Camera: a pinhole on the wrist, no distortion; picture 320 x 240 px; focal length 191.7 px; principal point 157.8 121.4 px. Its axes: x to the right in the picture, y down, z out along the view. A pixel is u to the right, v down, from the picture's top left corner.
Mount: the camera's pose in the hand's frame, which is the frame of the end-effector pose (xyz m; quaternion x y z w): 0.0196 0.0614 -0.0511 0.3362 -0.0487 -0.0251 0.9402
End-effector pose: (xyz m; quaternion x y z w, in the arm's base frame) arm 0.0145 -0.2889 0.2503 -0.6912 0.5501 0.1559 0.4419
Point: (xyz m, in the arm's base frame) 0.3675 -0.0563 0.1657
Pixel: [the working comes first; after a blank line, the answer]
In the camera's frame: 0.0725 -0.0256 0.5030

185.4 111.7
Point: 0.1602 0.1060 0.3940
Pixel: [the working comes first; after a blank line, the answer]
In the camera's frame: -0.2696 -0.0008 0.4415

40.7 121.1
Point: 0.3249 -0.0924 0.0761
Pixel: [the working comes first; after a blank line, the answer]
In the camera's frame: 0.1372 0.0422 0.4544

215.7 139.2
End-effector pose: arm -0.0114 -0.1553 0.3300 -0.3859 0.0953 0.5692 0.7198
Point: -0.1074 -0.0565 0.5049
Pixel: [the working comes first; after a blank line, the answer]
In the camera's frame: -0.0546 0.1298 0.2432

114.7 223.7
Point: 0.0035 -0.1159 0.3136
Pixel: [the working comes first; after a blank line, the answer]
In the camera's frame: 0.0339 -0.0110 0.0858

233.5 96.8
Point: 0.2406 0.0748 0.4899
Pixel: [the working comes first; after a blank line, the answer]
In the camera's frame: 0.1884 -0.1143 0.3843

251.8 64.4
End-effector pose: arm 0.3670 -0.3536 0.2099 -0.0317 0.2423 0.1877 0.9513
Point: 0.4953 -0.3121 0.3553
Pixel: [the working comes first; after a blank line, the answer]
In the camera's frame: 0.0533 0.1035 0.2254

203.1 209.4
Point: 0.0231 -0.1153 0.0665
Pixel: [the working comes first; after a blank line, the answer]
In the camera's frame: -0.1858 0.0939 -0.3111

behind the camera
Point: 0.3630 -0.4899 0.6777
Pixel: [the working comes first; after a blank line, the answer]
In the camera's frame: -0.2423 0.1425 0.4788

60.8 178.5
